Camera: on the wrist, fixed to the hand. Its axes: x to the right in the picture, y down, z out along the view.
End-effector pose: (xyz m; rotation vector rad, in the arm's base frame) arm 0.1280 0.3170 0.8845 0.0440 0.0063 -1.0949
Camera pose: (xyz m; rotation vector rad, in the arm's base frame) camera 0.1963 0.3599 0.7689 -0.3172 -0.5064 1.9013
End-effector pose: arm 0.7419 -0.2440 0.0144 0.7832 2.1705 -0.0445
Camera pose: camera 0.7046 -0.1508 0.1134 2.2870 -0.9815 0.9104
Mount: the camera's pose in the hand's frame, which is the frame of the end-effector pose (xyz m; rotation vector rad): -0.0037 0.0766 -0.1183 -0.0514 -0.7232 2.9674
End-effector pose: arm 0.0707 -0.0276 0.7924 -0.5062 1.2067 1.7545
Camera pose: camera -0.0115 -0.1418 0.7827 -1.4793 -0.2365 -1.2565
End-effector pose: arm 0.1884 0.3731 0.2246 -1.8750 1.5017 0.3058
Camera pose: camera 0.0884 0.2933 0.2838 1.7120 1.9882 1.6327
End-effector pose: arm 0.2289 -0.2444 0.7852 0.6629 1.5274 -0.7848
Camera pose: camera 0.2181 -0.1038 0.7854 1.3515 -0.9292 1.2395
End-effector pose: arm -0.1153 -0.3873 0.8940 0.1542 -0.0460 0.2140
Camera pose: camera -0.1319 -0.2955 0.7883 0.0312 0.9412 -2.8613
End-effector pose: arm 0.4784 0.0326 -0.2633 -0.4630 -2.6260 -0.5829
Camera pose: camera 0.5495 0.0428 -0.1420 3.0335 -0.2347 -0.6631
